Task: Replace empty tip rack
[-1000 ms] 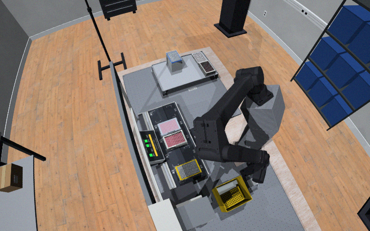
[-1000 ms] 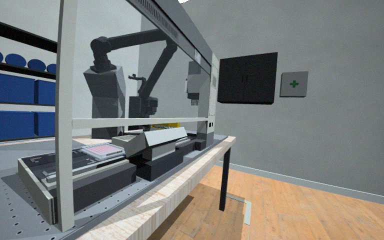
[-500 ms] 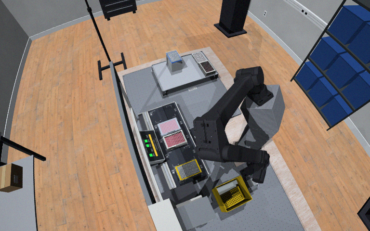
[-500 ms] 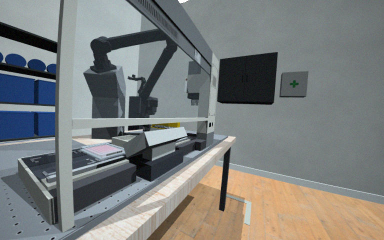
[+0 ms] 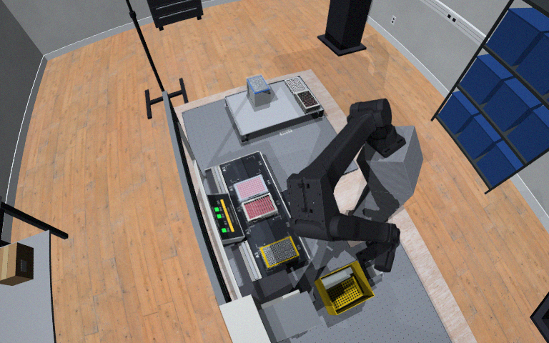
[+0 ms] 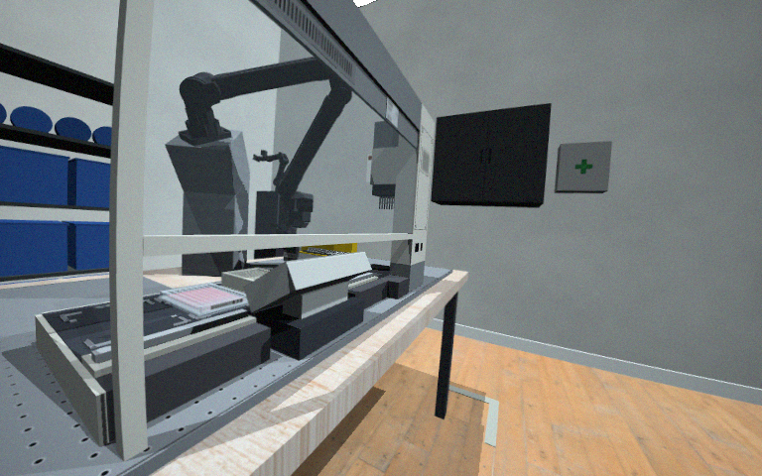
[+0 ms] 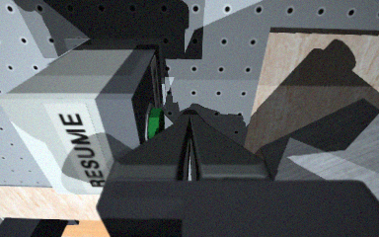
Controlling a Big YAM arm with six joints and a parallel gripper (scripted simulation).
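Now: hand 4 cm to the right of the resume box and 1 cm above it. The rest, counted from my hand: yellow waste bin: 17 cm ahead, 5 cm to the left, 4 cm below; then clear tip-rack cover: 17 cm ahead, 3 cm below; then yellow tip rack: 19 cm ahead, 8 cm to the left, 1 cm below.
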